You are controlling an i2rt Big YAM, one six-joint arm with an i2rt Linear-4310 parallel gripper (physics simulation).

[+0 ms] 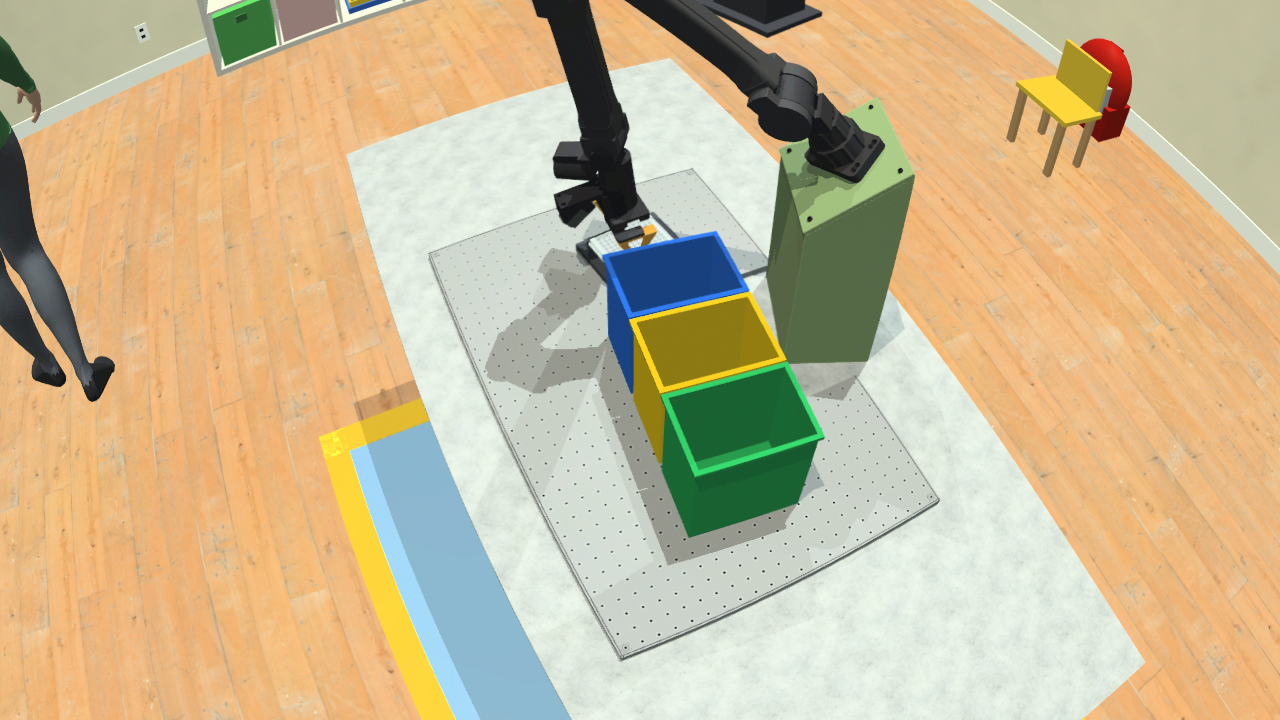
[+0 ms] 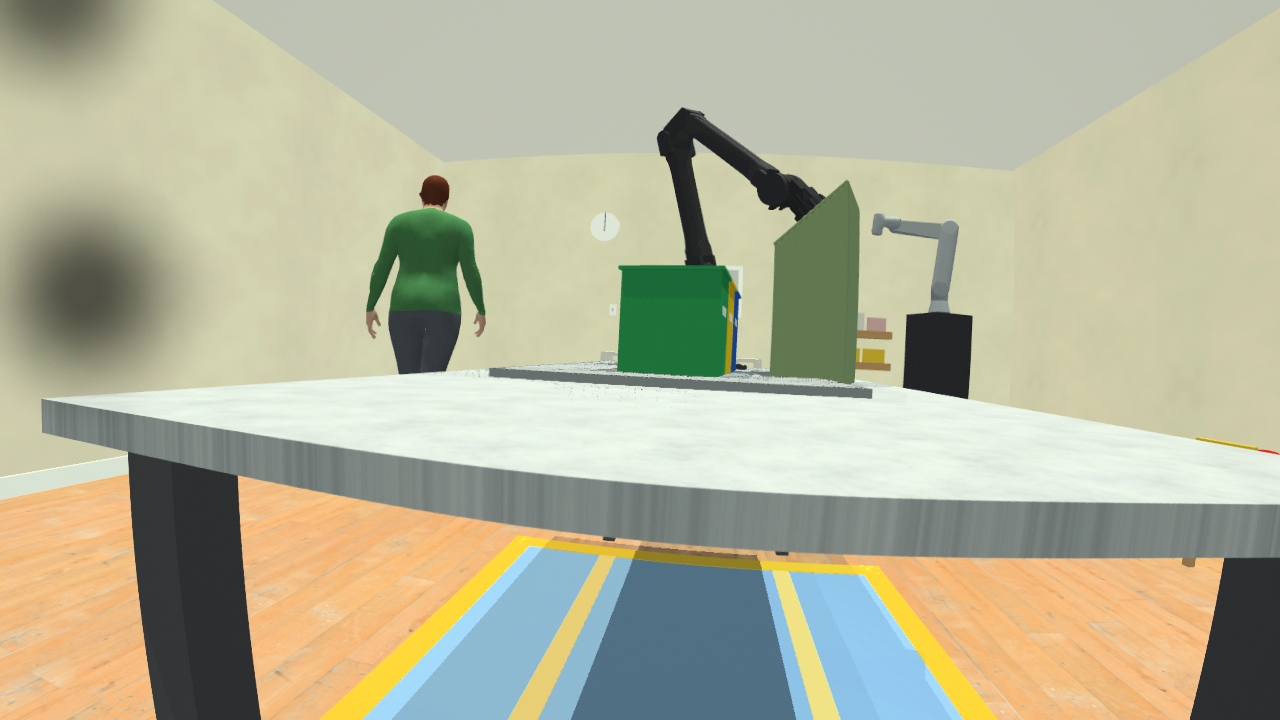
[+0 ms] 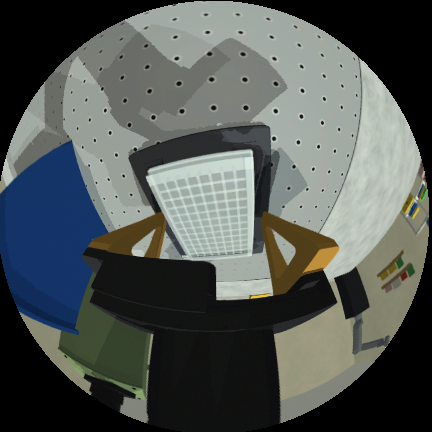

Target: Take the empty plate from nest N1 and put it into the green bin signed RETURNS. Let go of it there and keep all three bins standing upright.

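Places are measured from the arm's base along level axes (x ahead, y left, z up), in centimetres.
Pixels of known places: gripper, fingertip midpoint: [image 1: 627, 242] [image 3: 213, 216]; arm's base at its link origin: [image 1: 847, 153] [image 2: 822, 222].
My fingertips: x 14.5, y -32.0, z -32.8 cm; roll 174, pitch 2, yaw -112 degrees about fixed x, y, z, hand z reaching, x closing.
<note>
For each thing: its top centre in the pictures, then the offset to it from my fingertips. Level surfaces: height alone.
- dark nest frame at its top centre: [image 3: 210, 217] [image 1: 632, 244] dx -0.7, dy +0.6, dz -0.7 cm
- green bin at its top centre: [image 1: 744, 416] [image 2: 678, 272] dx +22.4, dy +44.9, dz +15.8 cm
- yellow bin at its top centre: [image 1: 708, 339] [image 2: 690, 283] dx +16.6, dy +33.0, dz +15.8 cm
- blue bin at its top centre: [image 1: 675, 271] dx +10.7, dy +21.1, dz +15.8 cm
- perforated board at its surface level: dz -2.3 cm
The clear, gridded plate [image 1: 610, 241] [image 3: 207, 200] sits in a dark nest frame [image 1: 587, 256] [image 3: 200, 138] behind the blue bin. No nest label is legible. My gripper [image 1: 637, 238] [image 3: 213, 216] is open, with its orange fingers spread on either side of the plate and nothing held. The exact finger height against the plate is hard to tell. The green bin [image 1: 747, 497] [image 2: 671, 322] stands upright, nearest the front of the row; its sign does not show. The yellow bin [image 1: 707, 344] [image 2: 730, 331] and the blue bin [image 1: 675, 277] [image 3: 40, 240] also stand upright.
The three bins stand in a close row on the perforated board [image 1: 572, 501]. The blue bin is beside my gripper. The tall green pedestal [image 1: 832, 286] [image 2: 810, 304] [image 3: 110, 345] carrying my arm stands right of the bins. A person [image 2: 429, 268] stands beyond the table.
</note>
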